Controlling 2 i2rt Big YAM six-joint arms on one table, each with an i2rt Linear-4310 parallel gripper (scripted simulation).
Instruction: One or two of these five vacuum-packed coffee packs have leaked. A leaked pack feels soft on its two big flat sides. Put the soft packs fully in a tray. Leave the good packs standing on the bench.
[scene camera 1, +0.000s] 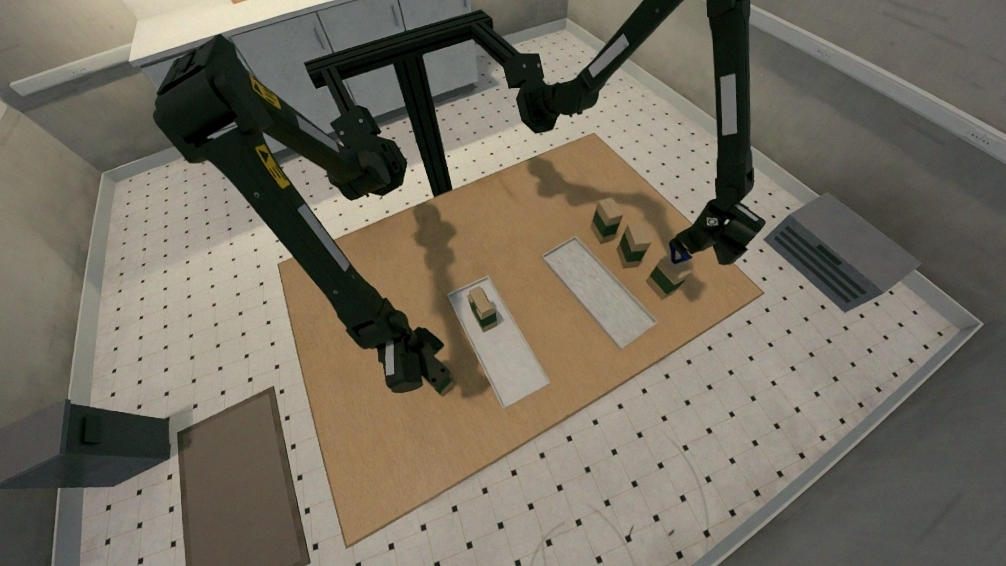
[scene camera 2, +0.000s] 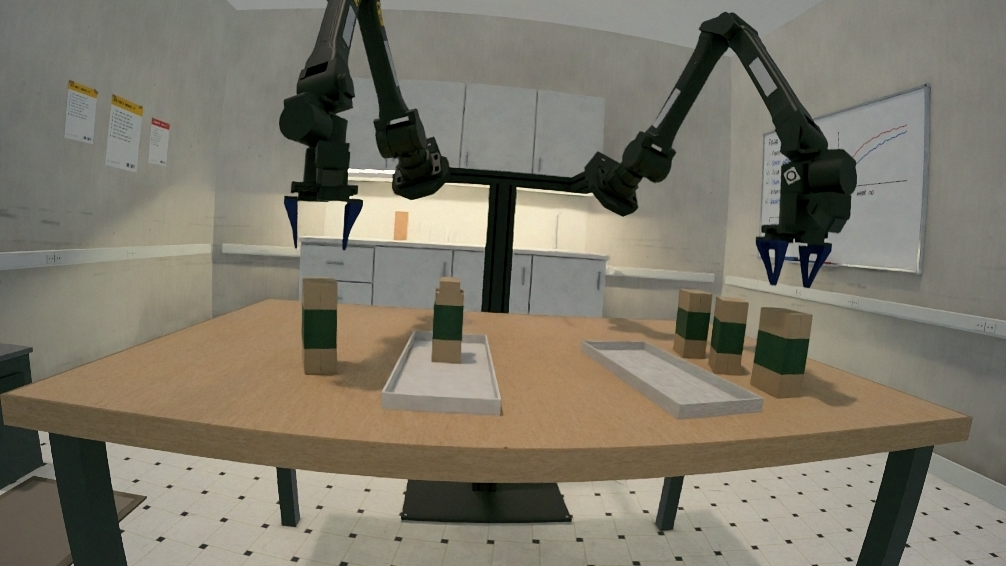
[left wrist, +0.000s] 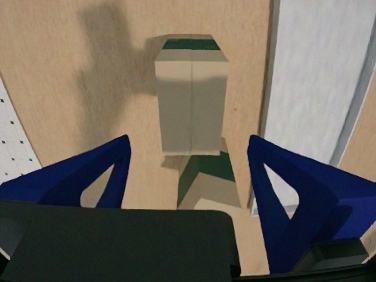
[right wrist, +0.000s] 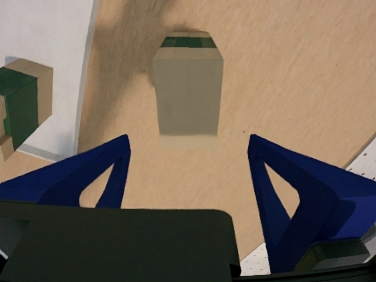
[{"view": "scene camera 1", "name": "left gripper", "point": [683, 257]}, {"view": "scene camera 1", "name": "white tray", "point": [622, 317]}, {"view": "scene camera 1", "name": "white tray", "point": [509, 363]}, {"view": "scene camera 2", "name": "left gripper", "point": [790, 287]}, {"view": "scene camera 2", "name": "right gripper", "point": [320, 249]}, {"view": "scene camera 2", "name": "white tray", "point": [701, 394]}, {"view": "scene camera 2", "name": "white tray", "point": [414, 374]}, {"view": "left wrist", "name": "left gripper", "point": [189, 143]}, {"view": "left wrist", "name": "white tray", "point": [316, 105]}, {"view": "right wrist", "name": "right gripper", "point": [189, 142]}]
